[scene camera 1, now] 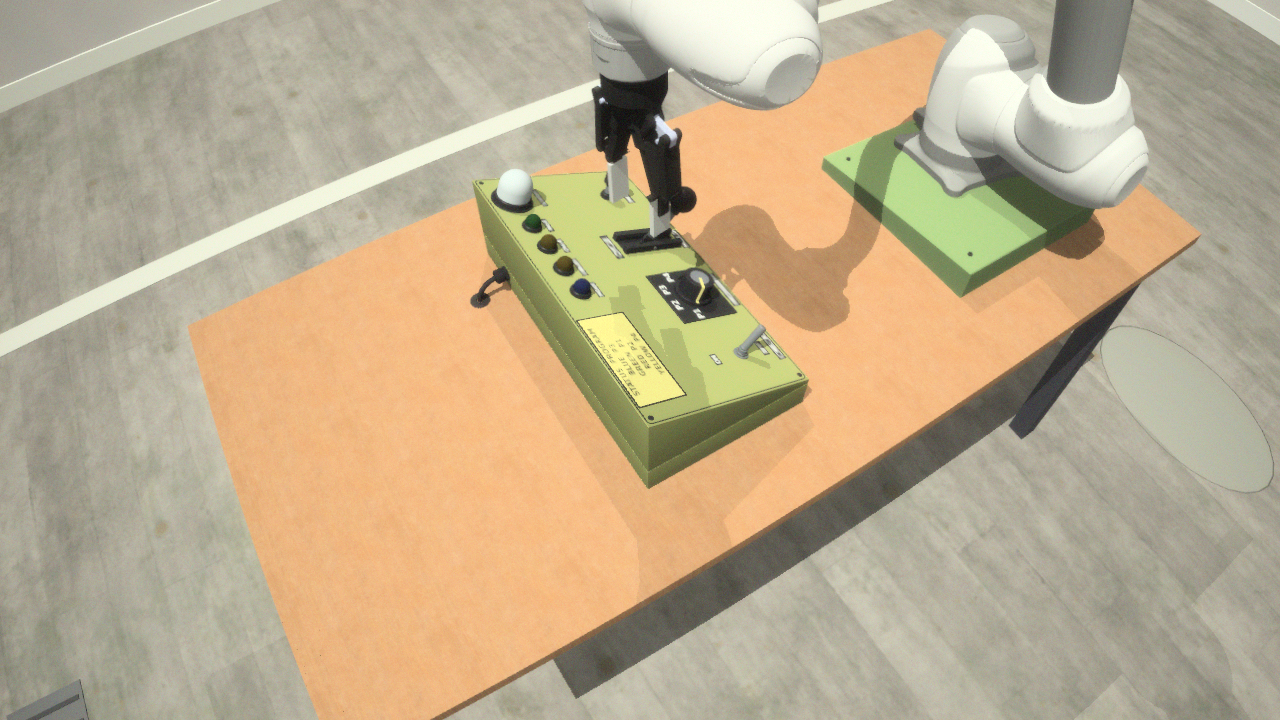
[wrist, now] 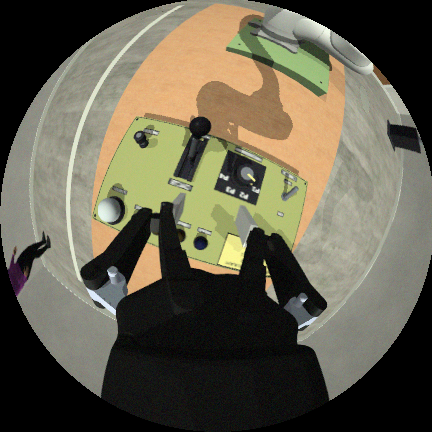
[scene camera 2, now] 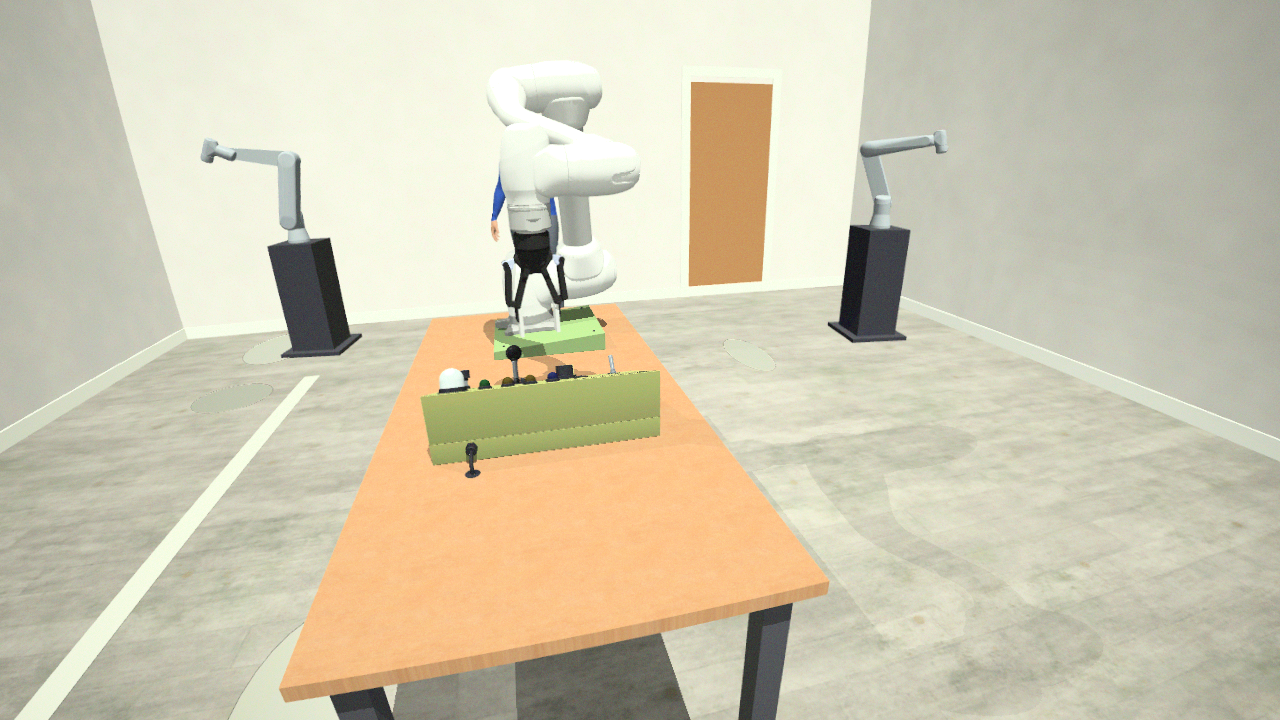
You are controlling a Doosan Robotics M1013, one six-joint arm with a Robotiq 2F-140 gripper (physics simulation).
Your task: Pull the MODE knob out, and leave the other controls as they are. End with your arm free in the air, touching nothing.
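Places are measured from the arm's base along level axes (x ahead, y right, z down), in centimetres.
Pixels of known places: gripper, between the fingertips: [scene camera 1: 639, 213] [wrist: 210, 207] [scene camera 2: 540, 332]; arm's base, origin of its link: [scene camera 1: 958, 157] [wrist: 279, 36] [scene camera 2: 533, 325].
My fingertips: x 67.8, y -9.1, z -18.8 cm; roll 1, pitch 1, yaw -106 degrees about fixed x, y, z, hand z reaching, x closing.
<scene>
For each thing: its top centre in the pictures, then the offset to it from my fingertips. "spot": a spot on its surface instead. Level surfaces: height alone.
- small black knob, centre of its top: [wrist: 137, 136] dx -3.9, dy +19.2, dz +9.4 cm
- ball-topped lever, centre of its top: [scene camera 1: 683, 189] [wrist: 198, 123] [scene camera 2: 512, 345] dx -10.5, dy +8.0, dz +6.3 cm
- rotary selector, centre of its top: [scene camera 1: 696, 275] [wrist: 246, 175] [scene camera 2: 564, 363] dx -6.6, dy -4.6, dz +10.2 cm
- white dome, a spot on its surface: [scene camera 1: 514, 187] [wrist: 109, 218] [scene camera 2: 459, 373] spot: dx +12.4, dy +16.2, dz +4.0 cm
- green button, a spot on its surface: [scene camera 1: 532, 222] spot: dx +11.8, dy +10.7, dz +6.4 cm
- blue button, a spot on its surface: [scene camera 1: 580, 287] [wrist: 202, 248] spot: dx +9.9, dy -3.5, dz +6.3 cm
- toggle, centre of its top: [scene camera 1: 753, 330] [wrist: 294, 194] [scene camera 2: 611, 356] dx -9.2, dy -16.4, dz +10.1 cm
- table, height of its surface: dz +22.8 cm
The olive control box [scene camera 1: 716, 431] [scene camera 2: 546, 420] [wrist: 150, 172] stands on the table. A small black knob [wrist: 140, 136] stands upright near one corner of its panel, beyond the lever; its label is too small to read, so I cannot confirm it is MODE. In scene camera 1 a finger partly hides it. My gripper [scene camera 1: 638, 202] [scene camera 2: 538, 324] [wrist: 210, 207] is part open and empty, in the air above the panel. The ball-topped lever [scene camera 1: 682, 198] [scene camera 2: 513, 352] [wrist: 200, 127] leans at its slot. The rotary selector [scene camera 1: 694, 284] [wrist: 246, 173] points towards P1.
A white dome [scene camera 1: 514, 187] [scene camera 2: 451, 378] [wrist: 109, 210], a green button [scene camera 1: 532, 222], a blue button [scene camera 1: 580, 287] [wrist: 200, 243] and a toggle [scene camera 1: 750, 341] [scene camera 2: 611, 363] [wrist: 290, 193] rise from the panel. The arm's green base [scene camera 1: 948, 223] [wrist: 280, 62] stands on the table [scene camera 1: 402, 447].
</scene>
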